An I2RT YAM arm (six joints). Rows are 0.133 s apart.
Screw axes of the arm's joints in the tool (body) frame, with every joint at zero. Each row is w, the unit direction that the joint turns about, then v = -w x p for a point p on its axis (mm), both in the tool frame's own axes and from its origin. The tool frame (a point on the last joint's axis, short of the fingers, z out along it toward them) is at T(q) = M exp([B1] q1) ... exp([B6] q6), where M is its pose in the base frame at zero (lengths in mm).
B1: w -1 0 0 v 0 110.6 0
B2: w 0 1 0 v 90.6 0 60
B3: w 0 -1 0 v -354.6 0 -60
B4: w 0 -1 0 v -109.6 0 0
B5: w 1 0 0 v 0 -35.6 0
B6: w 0 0 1 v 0 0 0
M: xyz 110.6 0 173.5 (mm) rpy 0 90 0 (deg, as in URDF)
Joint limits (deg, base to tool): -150..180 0..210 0..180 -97..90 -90..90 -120..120
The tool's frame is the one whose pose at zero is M.
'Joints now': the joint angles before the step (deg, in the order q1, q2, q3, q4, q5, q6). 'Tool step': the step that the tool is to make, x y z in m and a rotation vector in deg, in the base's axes. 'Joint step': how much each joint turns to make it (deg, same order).
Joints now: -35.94, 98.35, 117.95, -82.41, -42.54, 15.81
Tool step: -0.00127, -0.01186, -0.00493, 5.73, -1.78, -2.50
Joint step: -2.23, 0.04, -1.97, 2.83, -4.88, 4.03
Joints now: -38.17, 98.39, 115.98, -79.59, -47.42, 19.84
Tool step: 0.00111, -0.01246, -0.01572, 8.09, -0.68, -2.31
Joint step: -1.99, -0.02, -4.65, 4.15, -5.78, 5.33
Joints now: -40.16, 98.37, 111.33, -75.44, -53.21, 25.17
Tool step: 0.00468, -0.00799, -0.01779, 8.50, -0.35, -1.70
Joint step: -0.85, -0.07, -5.22, 5.61, -5.53, 6.90
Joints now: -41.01, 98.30, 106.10, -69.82, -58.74, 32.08
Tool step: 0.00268, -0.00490, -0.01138, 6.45, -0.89, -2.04
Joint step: -0.53, -1.07, -5.10, 7.61, -3.98, 8.21
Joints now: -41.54, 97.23, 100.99, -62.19, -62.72, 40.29
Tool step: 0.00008, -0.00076, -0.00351, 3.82, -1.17, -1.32
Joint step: -0.20, -1.58, -3.76, 6.56, -2.40, 6.72
